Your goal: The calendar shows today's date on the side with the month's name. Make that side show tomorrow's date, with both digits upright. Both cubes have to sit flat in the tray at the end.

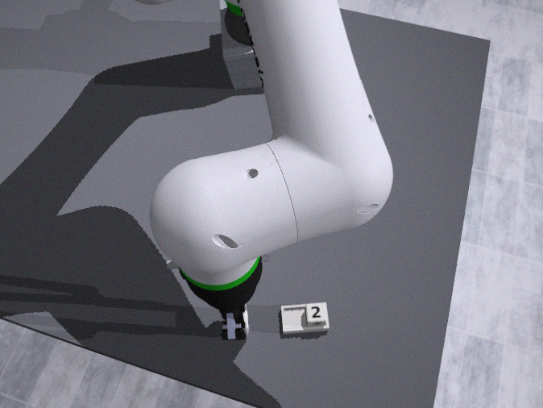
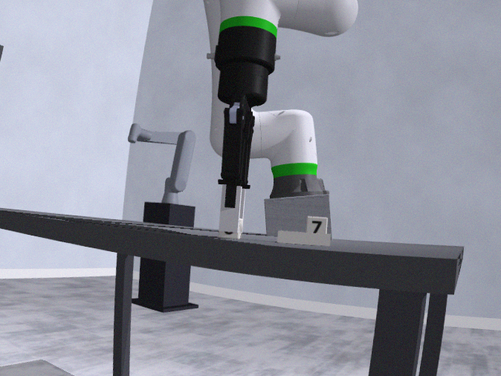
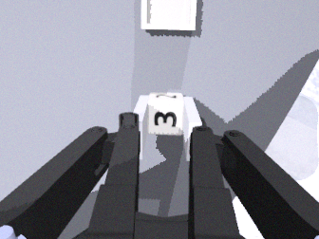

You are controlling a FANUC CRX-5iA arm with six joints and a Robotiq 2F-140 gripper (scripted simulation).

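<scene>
Now: hand 50 mm past the tray, 100 mm to the right of it and 30 mm above it. From my hand the other things lie so: cube (30 mm below).
</scene>
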